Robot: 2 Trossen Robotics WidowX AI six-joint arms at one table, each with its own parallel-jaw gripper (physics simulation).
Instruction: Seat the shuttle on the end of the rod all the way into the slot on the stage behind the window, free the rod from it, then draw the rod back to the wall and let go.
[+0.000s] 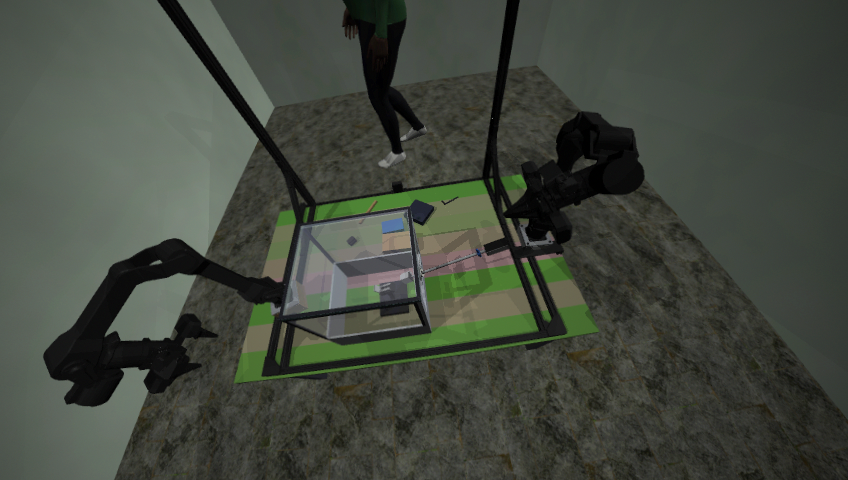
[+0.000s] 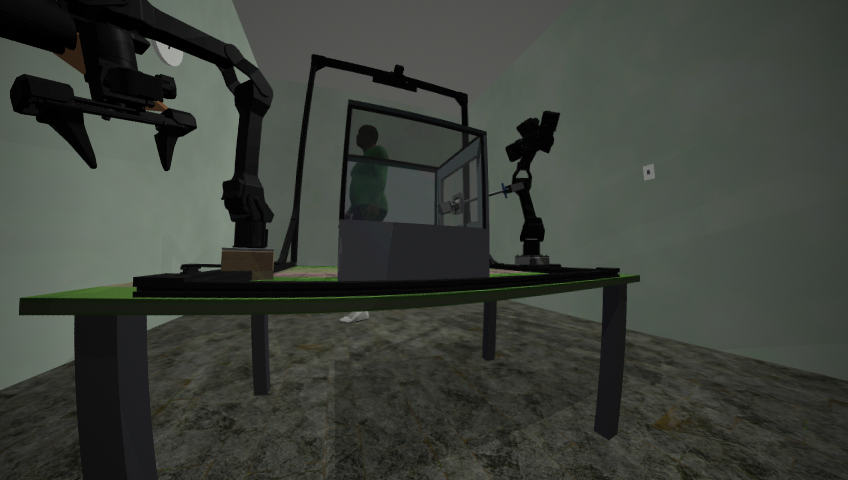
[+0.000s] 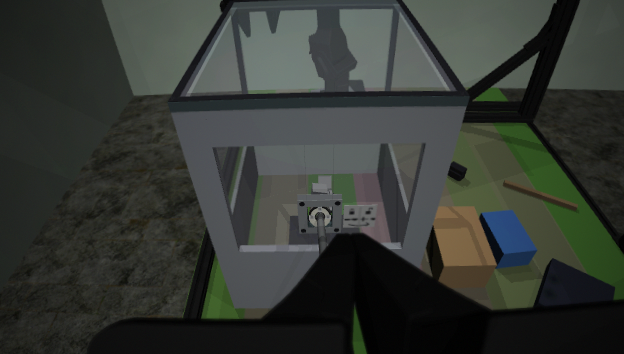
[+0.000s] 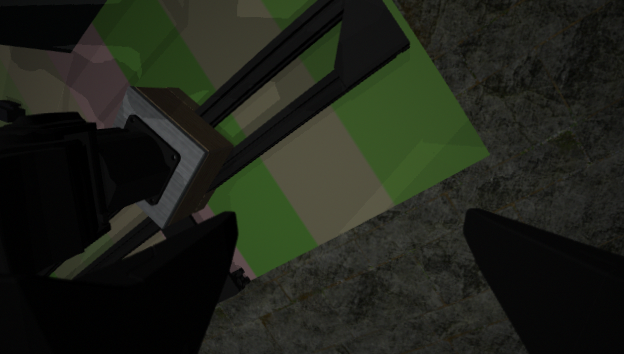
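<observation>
A glass chamber stands on the striped table. The thin metal rod runs through a square port in the chamber's windowed wall. It has a blue collar and a black handle outside. The pale shuttle sits on the rod's end just inside the wall, short of the dark stage. My left gripper is shut and empty, above the rod's outer end. My right gripper is open and empty at the table's far edge.
A tan box with a blue block and a dark pad lie beside the chamber. Black frame posts rise from the table. A person stands behind it. A lock label sits next to the port.
</observation>
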